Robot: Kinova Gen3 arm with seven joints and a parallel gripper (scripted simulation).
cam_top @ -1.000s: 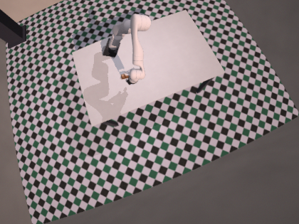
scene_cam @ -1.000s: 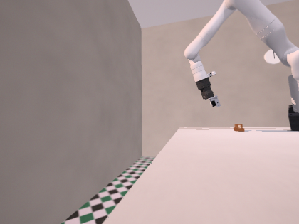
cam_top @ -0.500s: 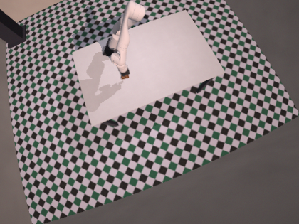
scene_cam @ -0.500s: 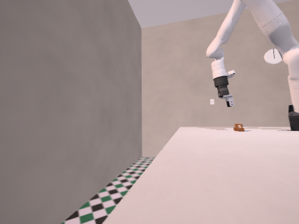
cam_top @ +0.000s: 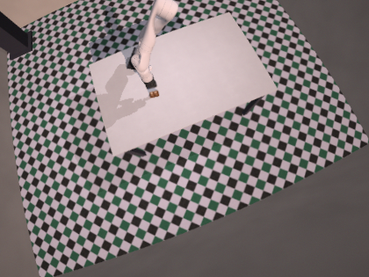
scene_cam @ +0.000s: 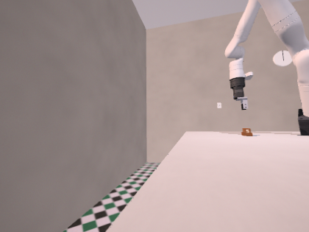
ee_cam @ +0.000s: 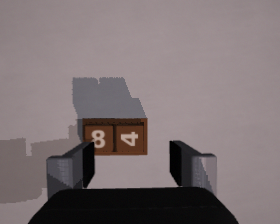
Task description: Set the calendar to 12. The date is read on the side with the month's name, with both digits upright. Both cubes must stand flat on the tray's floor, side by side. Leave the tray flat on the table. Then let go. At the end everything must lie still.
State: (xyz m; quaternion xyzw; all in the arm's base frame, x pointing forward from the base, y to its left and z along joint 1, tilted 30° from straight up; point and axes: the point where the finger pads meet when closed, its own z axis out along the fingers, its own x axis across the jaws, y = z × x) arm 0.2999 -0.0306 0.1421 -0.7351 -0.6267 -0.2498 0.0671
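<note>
Now: the brown cube 140 mm below my hand. The rest, counted from my hand: brown wooden tray: 160 mm below, 20 mm to the right, 10 mm behind.
</note>
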